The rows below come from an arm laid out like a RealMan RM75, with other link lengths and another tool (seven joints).
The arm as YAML. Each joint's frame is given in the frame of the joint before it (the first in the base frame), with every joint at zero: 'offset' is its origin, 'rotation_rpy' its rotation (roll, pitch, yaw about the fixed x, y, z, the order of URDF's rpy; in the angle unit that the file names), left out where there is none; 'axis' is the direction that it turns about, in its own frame. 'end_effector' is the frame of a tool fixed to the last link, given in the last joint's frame.
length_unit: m
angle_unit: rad
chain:
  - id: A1
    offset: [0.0, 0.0, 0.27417]
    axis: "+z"
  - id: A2
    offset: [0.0, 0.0, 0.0]
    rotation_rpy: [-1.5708, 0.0, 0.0]
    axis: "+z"
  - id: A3
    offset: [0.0, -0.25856, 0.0]
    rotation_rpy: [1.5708, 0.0, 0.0]
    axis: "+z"
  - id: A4
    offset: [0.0, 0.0, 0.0]
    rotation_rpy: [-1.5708, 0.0, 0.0]
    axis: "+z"
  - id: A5
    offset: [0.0, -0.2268, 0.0]
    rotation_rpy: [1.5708, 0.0, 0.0]
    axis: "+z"
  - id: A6
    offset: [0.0, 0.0, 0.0]
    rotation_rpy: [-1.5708, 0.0, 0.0]
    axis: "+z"
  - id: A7
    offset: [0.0, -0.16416, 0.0]
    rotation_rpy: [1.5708, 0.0, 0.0]
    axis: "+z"
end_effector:
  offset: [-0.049, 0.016, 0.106]
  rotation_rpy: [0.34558, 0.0, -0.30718]
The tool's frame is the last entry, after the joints.
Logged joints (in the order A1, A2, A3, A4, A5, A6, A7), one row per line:
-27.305 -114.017 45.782 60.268 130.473 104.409 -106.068
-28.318 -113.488 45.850 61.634 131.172 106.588 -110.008
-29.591 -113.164 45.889 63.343 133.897 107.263 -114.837
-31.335 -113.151 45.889 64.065 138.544 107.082 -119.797
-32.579 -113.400 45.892 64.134 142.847 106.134 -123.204
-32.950 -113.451 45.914 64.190 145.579 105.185 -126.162
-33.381 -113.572 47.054 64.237 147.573 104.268 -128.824
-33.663 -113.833 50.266 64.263 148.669 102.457 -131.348
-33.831 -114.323 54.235 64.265 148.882 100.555 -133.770
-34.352 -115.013 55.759 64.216 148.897 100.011 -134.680
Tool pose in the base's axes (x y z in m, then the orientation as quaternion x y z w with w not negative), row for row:
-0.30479 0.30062 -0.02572 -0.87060 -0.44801 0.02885 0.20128
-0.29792 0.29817 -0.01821 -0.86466 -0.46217 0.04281 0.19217
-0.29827 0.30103 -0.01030 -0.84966 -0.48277 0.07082 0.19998
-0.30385 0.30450 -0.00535 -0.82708 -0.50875 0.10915 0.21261
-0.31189 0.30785 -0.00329 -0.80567 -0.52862 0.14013 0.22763
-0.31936 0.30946 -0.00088 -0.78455 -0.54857 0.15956 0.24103
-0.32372 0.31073 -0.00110 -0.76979 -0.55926 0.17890 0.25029
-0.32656 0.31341 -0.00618 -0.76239 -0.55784 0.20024 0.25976
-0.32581 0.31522 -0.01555 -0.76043 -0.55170 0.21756 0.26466
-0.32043 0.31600 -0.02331 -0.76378 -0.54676 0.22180 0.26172
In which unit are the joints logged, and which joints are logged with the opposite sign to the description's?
The joints are logged in degrees. Opposite sign: none.
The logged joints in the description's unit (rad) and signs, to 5 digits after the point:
-0.47656 -1.98997 0.79905 1.05188 2.27718 1.82228 -1.85124
-0.49424 -1.98074 0.80023 1.07572 2.28938 1.86031 -1.92000
-0.51646 -1.97508 0.80091 1.10554 2.33694 1.87209 -2.00428
-0.54690 -1.97486 0.80091 1.11815 2.41805 1.86893 -2.09085
-0.56861 -1.97920 0.80097 1.11935 2.49315 1.85239 -2.15032
-0.57509 -1.98009 0.80135 1.12033 2.54083 1.83582 -2.20194
-0.58261 -1.98221 0.82125 1.12115 2.57563 1.81982 -2.24840
-0.58753 -1.98676 0.87731 1.12160 2.59476 1.78821 -2.29246
-0.59046 -1.99531 0.94658 1.12164 2.59848 1.75502 -2.33473
-0.59956 -2.00736 0.97318 1.12078 2.59874 1.74552 -2.35061

